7 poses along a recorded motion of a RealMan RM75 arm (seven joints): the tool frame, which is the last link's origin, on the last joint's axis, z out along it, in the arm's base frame.
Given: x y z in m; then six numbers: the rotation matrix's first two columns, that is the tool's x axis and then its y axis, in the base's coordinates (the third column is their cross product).
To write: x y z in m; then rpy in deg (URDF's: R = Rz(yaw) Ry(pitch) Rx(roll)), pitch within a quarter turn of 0, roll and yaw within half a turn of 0. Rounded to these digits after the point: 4 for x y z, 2 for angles.
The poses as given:
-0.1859, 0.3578, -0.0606, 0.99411, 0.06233, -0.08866, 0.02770, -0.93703, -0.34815
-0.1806, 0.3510, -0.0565, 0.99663, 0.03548, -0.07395, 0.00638, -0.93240, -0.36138
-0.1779, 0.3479, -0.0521, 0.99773, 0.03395, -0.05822, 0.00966, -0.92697, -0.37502
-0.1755, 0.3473, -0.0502, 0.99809, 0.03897, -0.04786, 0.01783, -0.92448, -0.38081
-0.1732, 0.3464, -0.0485, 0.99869, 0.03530, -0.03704, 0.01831, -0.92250, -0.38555
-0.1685, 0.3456, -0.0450, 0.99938, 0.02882, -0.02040, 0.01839, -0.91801, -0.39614
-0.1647, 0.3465, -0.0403, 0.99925, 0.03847, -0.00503, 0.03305, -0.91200, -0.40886
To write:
-0.1859, 0.3578, -0.0606, -159.54, 5.09, 3.59
-0.1806, 0.3510, -0.0565, -158.75, 4.24, 2.04
-0.1779, 0.3479, -0.0521, -157.94, 3.34, 1.95
-0.1755, 0.3473, -0.0502, -157.59, 2.74, 2.24
-0.1732, 0.3464, -0.0485, -157.31, 2.12, 2.02
-0.1685, 0.3456, -0.0450, -156.66, 1.17, 1.65
-0.1647, 0.3465, -0.0403, -155.87, 0.29, 2.20

